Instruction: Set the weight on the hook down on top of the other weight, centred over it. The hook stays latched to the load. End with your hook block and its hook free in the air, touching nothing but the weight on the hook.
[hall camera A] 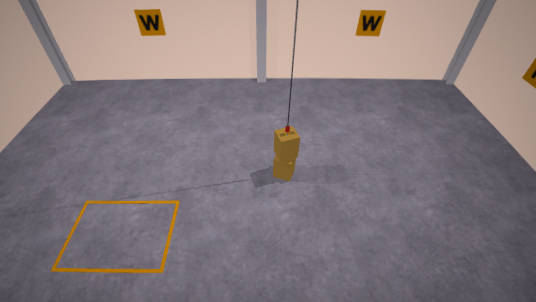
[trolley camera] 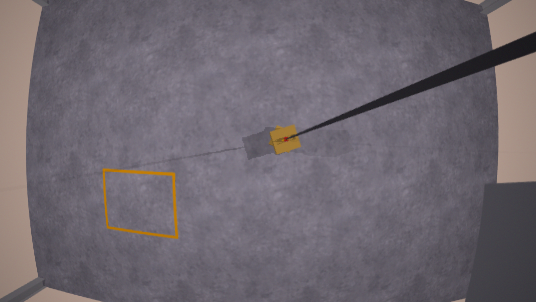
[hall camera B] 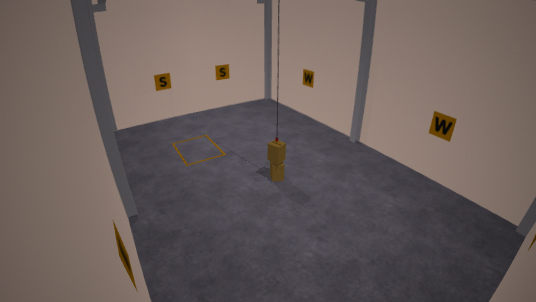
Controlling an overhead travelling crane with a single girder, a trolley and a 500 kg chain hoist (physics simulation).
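Observation:
The upper yellow weight point(hall camera A: 286, 150) point(hall camera B: 276, 153) point(trolley camera: 291, 145) hangs upright on my hook. My small red hook block point(hall camera A: 287, 129) point(hall camera B: 276, 140) point(trolley camera: 286, 139) is at its top, shut on this weight; the hook itself is too small to make out. The lower yellow weight point(hall camera A: 283, 171) point(hall camera B: 277, 173) stands upright on the floor right below. The two are very close; I cannot tell whether they touch. They are turned relative to each other. In the trolley camera the upper weight hides most of the lower one, with small corners showing at its left and upper left.
An orange marked square point(hall camera A: 132, 202) point(hall camera B: 181, 154) point(trolley camera: 175, 205) is on the floor, left of the weights in each view. The chain point(hall camera A: 292, 65) point(hall camera B: 278, 70) point(trolley camera: 400, 95) runs up from the hook block. Walls with grey columns point(hall camera A: 261, 40) point(hall camera B: 364, 75) surround the floor.

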